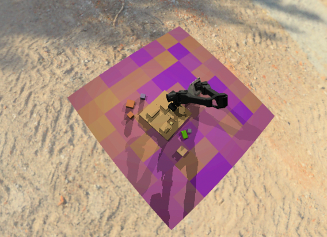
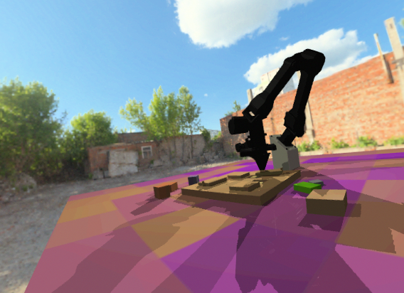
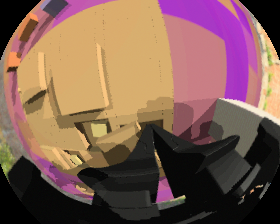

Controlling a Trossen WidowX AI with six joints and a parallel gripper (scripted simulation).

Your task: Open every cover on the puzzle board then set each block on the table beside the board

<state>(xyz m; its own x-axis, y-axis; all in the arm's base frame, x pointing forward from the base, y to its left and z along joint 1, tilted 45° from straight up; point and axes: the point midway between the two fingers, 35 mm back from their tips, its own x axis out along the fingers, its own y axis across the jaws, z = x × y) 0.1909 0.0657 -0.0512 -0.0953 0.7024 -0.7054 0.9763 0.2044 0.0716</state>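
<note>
Right now the tan puzzle board is 110 mm ahead of my gripper tip and 10 mm to the left of it. Also, from my gripper tip: green block (220 mm to the left, 100 mm ahead, 20 mm below); greyish-purple block (210 mm to the right, 180 mm ahead); tan block (310 mm to the left, 190 mm ahead, 10 mm below).
</note>
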